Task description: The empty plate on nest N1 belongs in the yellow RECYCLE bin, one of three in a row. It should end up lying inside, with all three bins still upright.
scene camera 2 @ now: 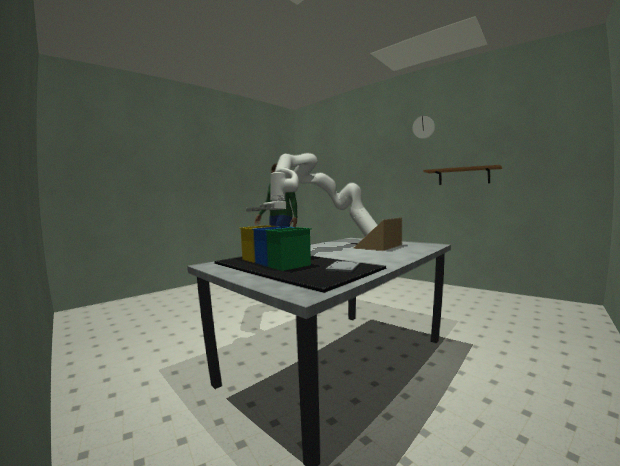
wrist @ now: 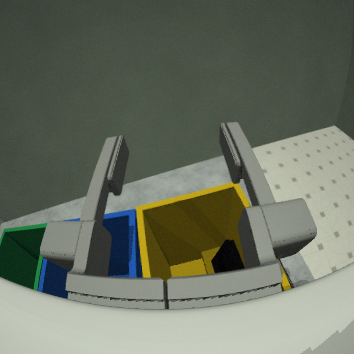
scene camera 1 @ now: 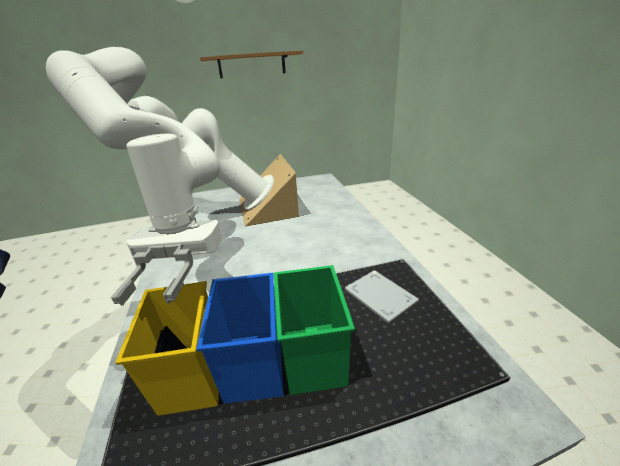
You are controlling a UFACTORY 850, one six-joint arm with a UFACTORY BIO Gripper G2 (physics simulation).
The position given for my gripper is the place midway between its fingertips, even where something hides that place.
Observation:
In view: my gripper point(scene camera 1: 142, 300), a yellow bin point(scene camera 1: 176, 381), a green bin point(scene camera 1: 314, 326), a blue bin point(scene camera 1: 238, 338) and a black plate point(wrist: 227, 258).
The yellow bin also shows in the wrist view point(wrist: 178, 236). The green bin is seen too in scene camera 2 point(scene camera 2: 287, 248). The blue bin is seen too in the wrist view point(wrist: 124, 261). Scene camera 2 misses the black plate, which is hidden by the blue bin.

